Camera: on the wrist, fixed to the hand. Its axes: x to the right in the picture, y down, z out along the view.
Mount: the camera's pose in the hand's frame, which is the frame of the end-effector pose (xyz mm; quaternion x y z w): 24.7 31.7 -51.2 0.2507 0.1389 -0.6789 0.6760
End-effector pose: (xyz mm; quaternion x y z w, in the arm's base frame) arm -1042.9 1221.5 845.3 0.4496 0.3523 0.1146 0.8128
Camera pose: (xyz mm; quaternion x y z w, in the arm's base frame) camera -1055.4 1285.3 841.6 0.2526 0.6850 -0.5002 0.4656
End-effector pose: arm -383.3 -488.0 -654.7 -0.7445 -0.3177 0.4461 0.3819
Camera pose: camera -322.8 -498.6 -676.2 -0.2538 -0.5553 0.0185 0.7918
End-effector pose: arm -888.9 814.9 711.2 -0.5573 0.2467 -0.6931 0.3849
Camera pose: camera -932.0 772.0 688.0 0.3515 0.3319 0.8691 0.1049
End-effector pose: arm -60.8 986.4 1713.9 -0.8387 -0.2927 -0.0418 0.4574
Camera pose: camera -13.5 944.0 1728.3 -0.2478 -0.7142 -0.3819 0.5317
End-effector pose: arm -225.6 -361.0 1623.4 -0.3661 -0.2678 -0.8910 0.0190
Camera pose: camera -269.3 -409.3 1624.3 -0.0628 0.6503 0.5989 0.4631
